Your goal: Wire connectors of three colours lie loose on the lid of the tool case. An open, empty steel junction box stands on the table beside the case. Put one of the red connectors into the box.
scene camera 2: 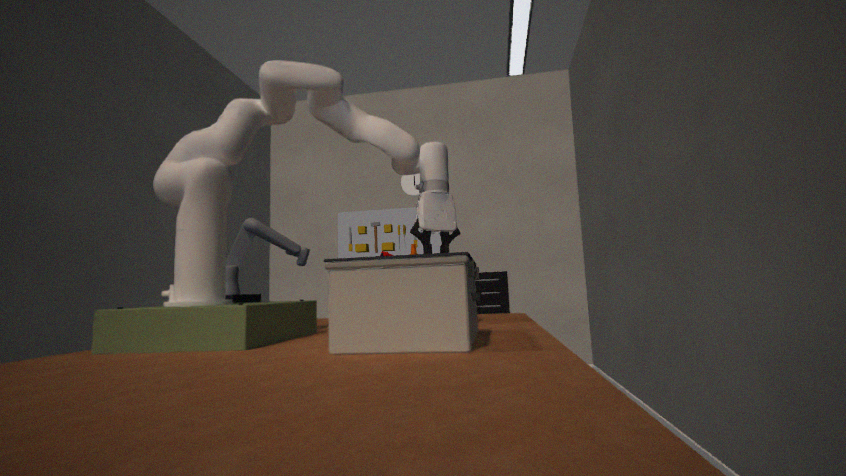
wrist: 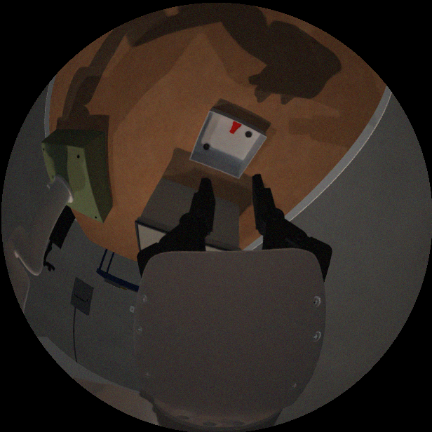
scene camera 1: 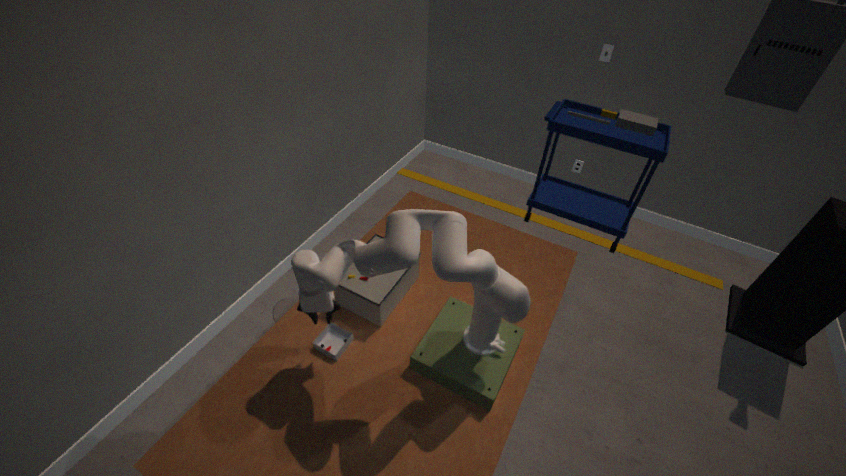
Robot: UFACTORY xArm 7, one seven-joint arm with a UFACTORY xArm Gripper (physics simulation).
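Places are measured from the arm's base along level axes (x ahead, y left, z up), in centimetres.
Where they show: gripper, fingertip midpoint: point(scene camera 1: 322, 320); arm's base, link origin: point(scene camera 2: 199, 305) point(scene camera 1: 481, 339).
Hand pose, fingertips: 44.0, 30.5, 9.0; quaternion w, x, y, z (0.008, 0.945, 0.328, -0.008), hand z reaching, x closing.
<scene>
Each offset is from my fingertips to the top centre of the thing, as dx, dy, dz. Level surfaces: height alone.
A red connector @(-0.4, +1.4, -15.1) point(scene camera 1: 327, 348) point(wrist: 235, 127) lies inside the open steel junction box @(-0.1, -2.0, -13.1) point(scene camera 1: 349, 338) point(wrist: 199, 136), on its floor near one wall. The box stands on the table beside the tool case @(+3.4, -31.0, -2.6) point(scene camera 1: 367, 312) point(scene camera 2: 402, 307) point(wrist: 170, 198). My gripper point(scene camera 1: 322, 321) point(scene camera 2: 436, 252) point(wrist: 232, 187) is open with nothing between its fingers, and hangs above the table close to the box and the case. On the case lid lie another red connector point(scene camera 1: 363, 278) point(scene camera 2: 386, 253) and a yellow connector @(+7.2, -21.3, -1.5) point(scene camera 1: 350, 276); an orange connector @(+6.7, -43.1, -0.7) point(scene camera 2: 413, 249) shows in the second scene view. The arm hides part of the lid.
The green base block point(scene camera 1: 440, 331) point(scene camera 2: 171, 330) point(wrist: 90, 175) carries the arm on the brown table top @(dz -16.9) point(scene camera 1: 520, 236) point(scene camera 2: 295, 408) point(wrist: 145, 135). A wall runs along the table's far side past the case. A blue cart point(scene camera 1: 609, 139) stands apart at the back.
</scene>
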